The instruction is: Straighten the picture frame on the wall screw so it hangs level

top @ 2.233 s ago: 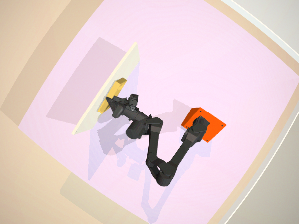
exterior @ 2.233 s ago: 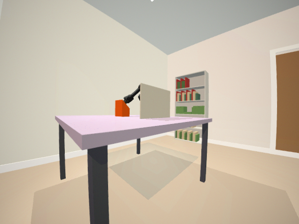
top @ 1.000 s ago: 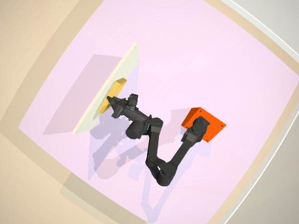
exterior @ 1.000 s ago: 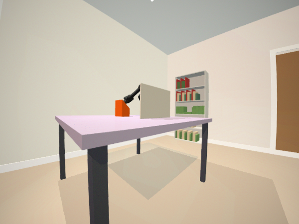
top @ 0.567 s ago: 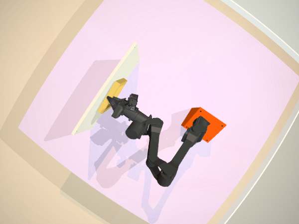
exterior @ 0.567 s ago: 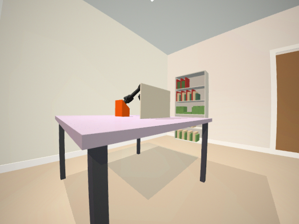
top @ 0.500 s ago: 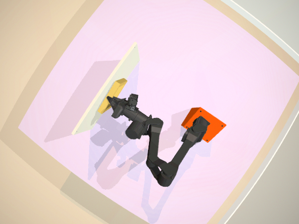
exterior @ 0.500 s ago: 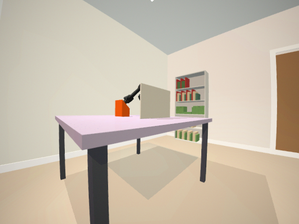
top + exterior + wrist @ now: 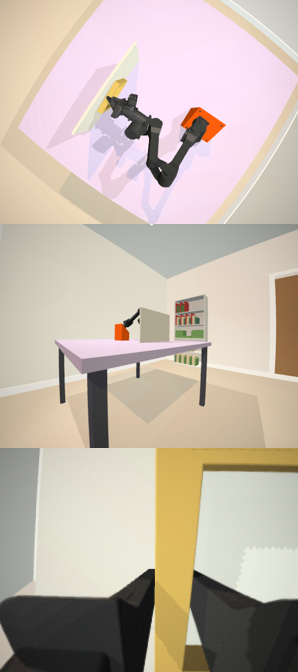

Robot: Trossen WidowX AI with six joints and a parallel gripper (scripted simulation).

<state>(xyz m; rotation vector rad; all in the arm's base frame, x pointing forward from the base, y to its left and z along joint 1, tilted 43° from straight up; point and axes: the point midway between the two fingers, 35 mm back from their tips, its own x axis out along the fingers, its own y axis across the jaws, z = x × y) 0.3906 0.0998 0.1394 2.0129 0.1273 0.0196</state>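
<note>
My gripper tip is now 10 mm to the left of the picture frame and 50 mm above it. Round my gripper tip: wall panel: 10 mm ahead, 20 mm to the right, 60 mm below.
</note>
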